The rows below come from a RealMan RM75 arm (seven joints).
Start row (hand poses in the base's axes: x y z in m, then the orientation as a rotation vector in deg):
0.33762, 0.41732, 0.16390, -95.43, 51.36, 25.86
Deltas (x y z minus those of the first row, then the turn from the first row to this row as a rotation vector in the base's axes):
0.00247, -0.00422, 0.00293, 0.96, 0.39, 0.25
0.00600, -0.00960, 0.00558, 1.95, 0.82, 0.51
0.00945, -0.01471, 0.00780, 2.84, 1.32, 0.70
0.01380, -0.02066, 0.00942, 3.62, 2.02, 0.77
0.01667, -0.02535, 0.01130, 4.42, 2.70, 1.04
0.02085, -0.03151, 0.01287, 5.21, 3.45, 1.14
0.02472, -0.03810, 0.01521, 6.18, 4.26, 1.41
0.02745, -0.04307, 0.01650, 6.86, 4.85, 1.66
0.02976, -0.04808, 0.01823, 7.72, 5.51, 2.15
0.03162, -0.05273, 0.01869, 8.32, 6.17, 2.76
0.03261, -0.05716, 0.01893, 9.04, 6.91, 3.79
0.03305, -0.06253, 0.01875, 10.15, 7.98, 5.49
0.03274, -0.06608, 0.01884, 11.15, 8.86, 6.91
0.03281, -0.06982, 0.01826, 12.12, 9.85, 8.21
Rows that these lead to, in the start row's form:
0.34009, 0.41310, 0.16683, -94.65, 51.10, 26.73
0.34362, 0.40772, 0.16948, -93.83, 50.85, 27.65
0.34707, 0.40261, 0.17170, -93.07, 50.74, 28.55
0.35142, 0.39666, 0.17332, -92.31, 50.91, 29.48
0.35429, 0.39197, 0.17520, -91.64, 50.89, 30.55
0.35847, 0.38581, 0.17677, -90.88, 51.06, 31.54
0.36234, 0.37922, 0.17911, -90.03, 51.07, 32.77
0.36507, 0.37425, 0.18040, -89.45, 51.03, 33.69
0.36738, 0.36924, 0.18213, -88.81, 50.79, 34.88
0.36924, 0.36459, 0.18259, -88.47, 50.55, 36.07
0.37023, 0.36016, 0.18283, -88.20, 49.98, 37.65
0.37067, 0.35479, 0.18265, -87.83, 48.94, 40.08
0.37036, 0.35124, 0.18274, -87.43, 48.03, 42.12
0.37043, 0.34750, 0.18216, -86.96, 47.30, 44.16

